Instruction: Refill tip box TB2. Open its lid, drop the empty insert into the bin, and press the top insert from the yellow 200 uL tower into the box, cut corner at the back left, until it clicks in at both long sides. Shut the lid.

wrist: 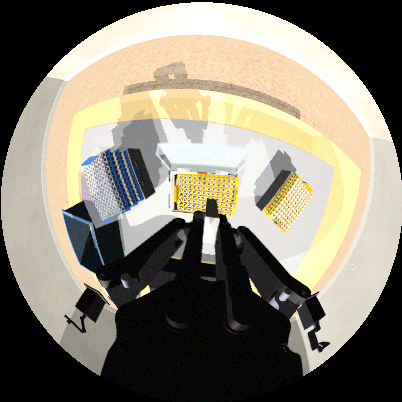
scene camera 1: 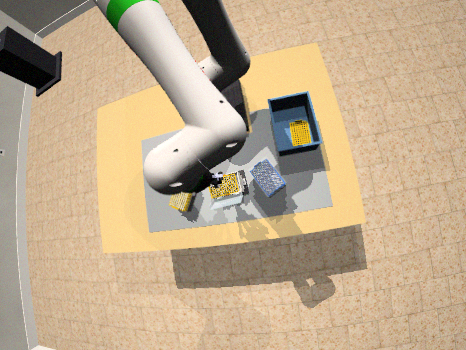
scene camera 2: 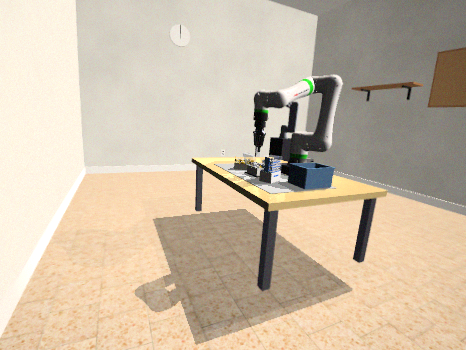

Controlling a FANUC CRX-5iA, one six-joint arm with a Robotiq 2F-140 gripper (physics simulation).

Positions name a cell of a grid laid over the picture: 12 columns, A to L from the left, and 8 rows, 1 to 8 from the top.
Observation:
The gripper (wrist: G5) is shut, holding nothing. Also in view: a yellow insert (wrist: F4). Further things: a tip box TB2 (wrist: F4), a blue bin (scene camera 1: H3) and a grey mat (wrist: I4).
The blue bin also shows in the wrist view (wrist: D5).

